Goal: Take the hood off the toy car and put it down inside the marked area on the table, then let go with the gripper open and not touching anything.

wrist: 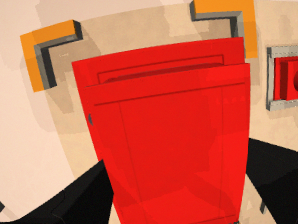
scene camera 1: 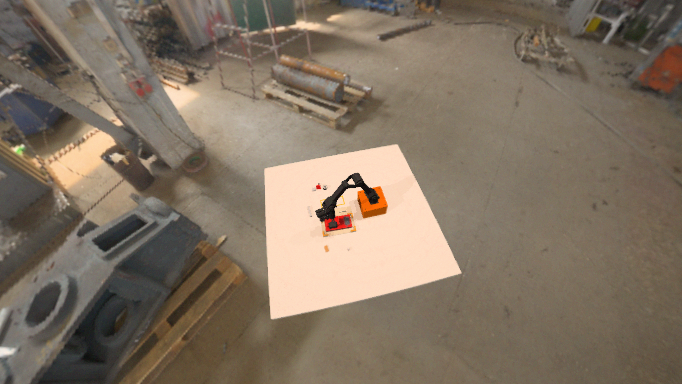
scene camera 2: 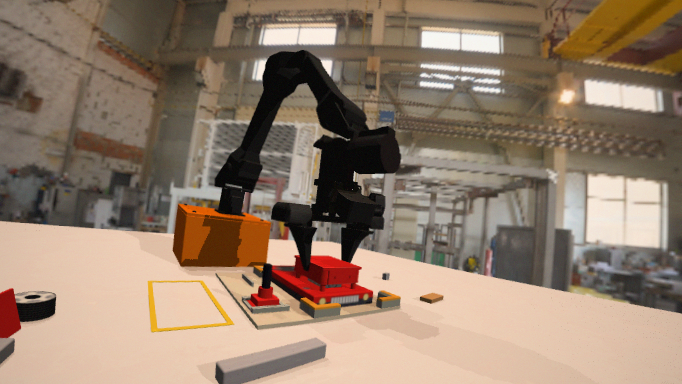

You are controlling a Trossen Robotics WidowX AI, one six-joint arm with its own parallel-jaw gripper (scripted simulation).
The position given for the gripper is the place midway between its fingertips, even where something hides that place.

In view: the gripper (scene camera 2: 326, 270), a hood (scene camera 2: 323, 269) and a toy car (scene camera 2: 296, 284).
The hood is seen too in the wrist view (wrist: 176, 138). The gripper is seen too in the wrist view (wrist: 175, 154).
